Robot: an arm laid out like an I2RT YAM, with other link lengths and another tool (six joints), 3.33 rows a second.
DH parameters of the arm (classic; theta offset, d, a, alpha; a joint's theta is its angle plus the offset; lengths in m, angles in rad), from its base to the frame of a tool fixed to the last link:
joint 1: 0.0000 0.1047 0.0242 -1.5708
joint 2: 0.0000 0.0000 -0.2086 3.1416
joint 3: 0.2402 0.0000 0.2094 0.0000
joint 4: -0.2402 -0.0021 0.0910 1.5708
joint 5: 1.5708 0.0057 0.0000 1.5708
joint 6: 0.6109 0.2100 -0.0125 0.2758
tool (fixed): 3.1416 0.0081 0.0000 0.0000
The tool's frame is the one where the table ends.
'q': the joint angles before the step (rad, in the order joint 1, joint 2, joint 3, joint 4, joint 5, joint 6). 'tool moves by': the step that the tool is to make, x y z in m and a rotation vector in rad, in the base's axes. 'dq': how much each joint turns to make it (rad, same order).
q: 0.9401 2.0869 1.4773 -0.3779 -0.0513 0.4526
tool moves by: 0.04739 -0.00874 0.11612 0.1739 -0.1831 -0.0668
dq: -0.0751 -0.2487 -0.0225 0.0225 0.0221 -0.0293
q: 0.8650 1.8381 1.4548 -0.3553 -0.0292 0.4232
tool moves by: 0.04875 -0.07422 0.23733 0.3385 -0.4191 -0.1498
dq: -0.1667 -0.4131 0.0003 0.1209 0.0133 -0.0541
